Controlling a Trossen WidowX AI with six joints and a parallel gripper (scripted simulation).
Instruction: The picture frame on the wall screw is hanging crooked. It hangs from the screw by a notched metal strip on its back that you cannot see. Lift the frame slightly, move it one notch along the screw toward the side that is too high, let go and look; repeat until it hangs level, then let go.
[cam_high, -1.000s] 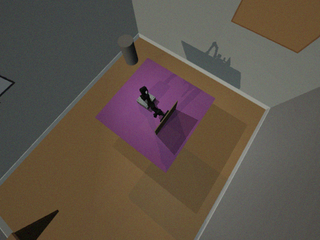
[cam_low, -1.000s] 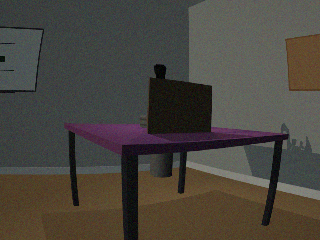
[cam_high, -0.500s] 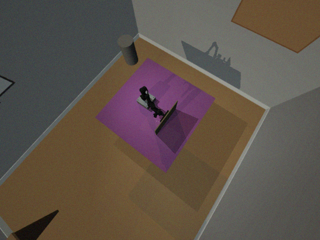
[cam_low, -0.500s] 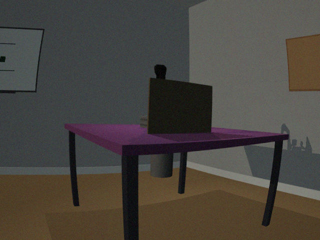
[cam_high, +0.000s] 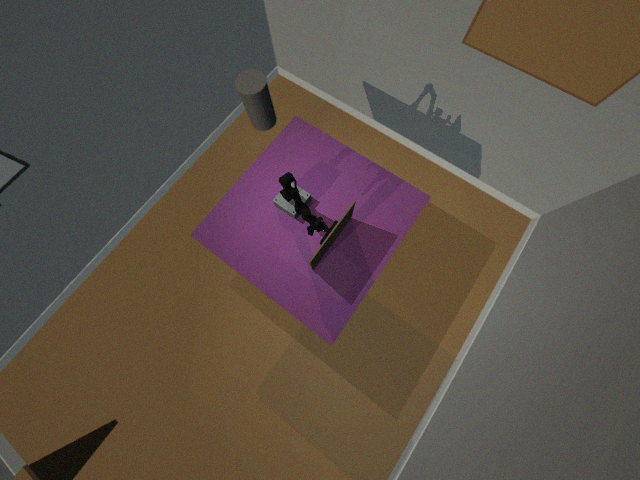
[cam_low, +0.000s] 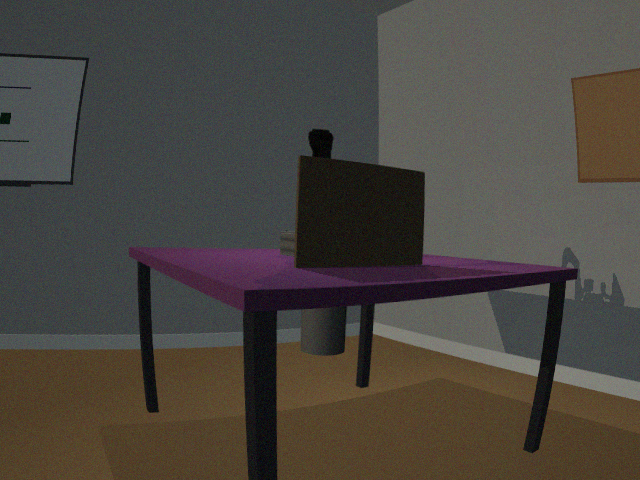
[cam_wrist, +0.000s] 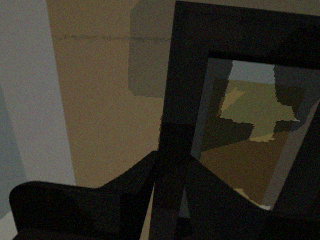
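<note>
The picture frame is 50 mm below my gripper tip. Round my gripper tip: brown wall panel: 20 mm ahead, 70 mm below.
</note>
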